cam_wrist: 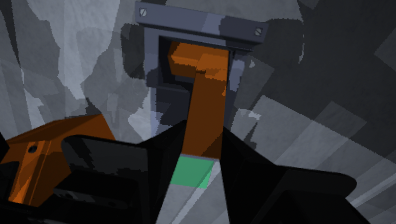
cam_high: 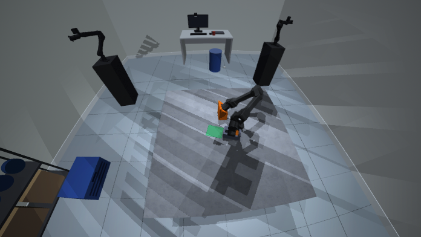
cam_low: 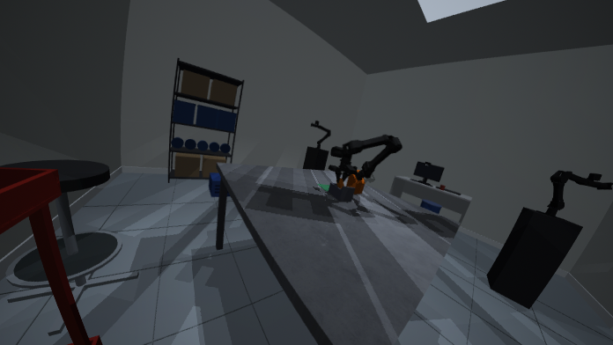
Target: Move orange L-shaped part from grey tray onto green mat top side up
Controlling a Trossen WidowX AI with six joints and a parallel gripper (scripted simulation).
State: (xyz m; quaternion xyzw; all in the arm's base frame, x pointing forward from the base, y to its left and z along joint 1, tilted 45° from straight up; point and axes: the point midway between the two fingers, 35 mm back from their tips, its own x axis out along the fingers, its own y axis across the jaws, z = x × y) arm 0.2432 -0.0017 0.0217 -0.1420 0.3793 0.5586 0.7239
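The green mat is 13 cm to the right of my gripper tip, 10 cm below it and 7 cm behind it. Round my gripper tip: orange L-shaped part (4 cm to the left, 3 cm below).
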